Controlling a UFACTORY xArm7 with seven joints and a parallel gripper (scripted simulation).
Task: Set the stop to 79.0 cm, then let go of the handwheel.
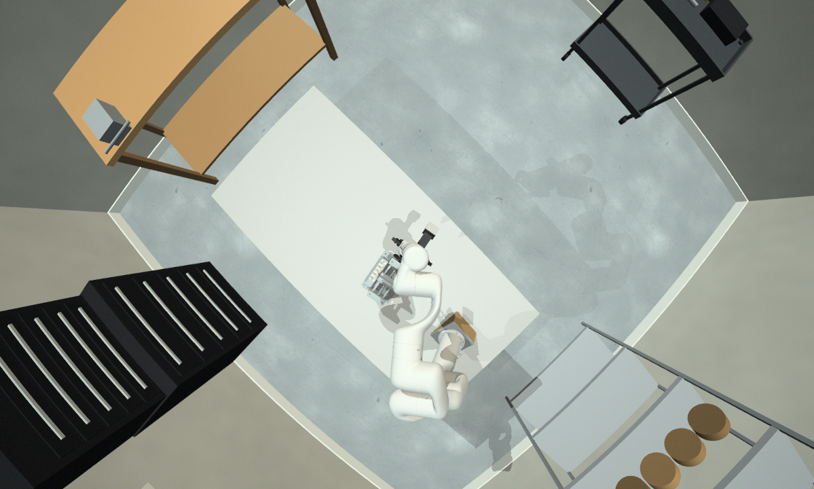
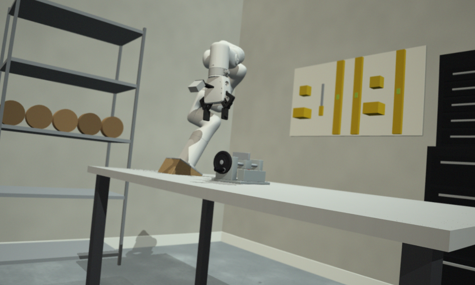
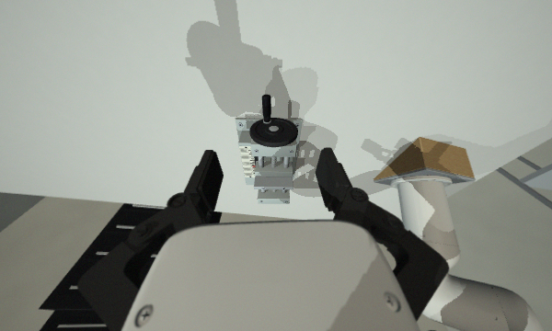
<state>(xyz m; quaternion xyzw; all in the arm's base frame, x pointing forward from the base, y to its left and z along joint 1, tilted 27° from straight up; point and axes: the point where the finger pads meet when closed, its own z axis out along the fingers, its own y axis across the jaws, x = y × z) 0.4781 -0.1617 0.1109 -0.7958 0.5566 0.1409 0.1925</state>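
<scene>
My gripper is now 190 mm above the black handwheel, 50 mm to the right of it and 10 mm past it.
</scene>
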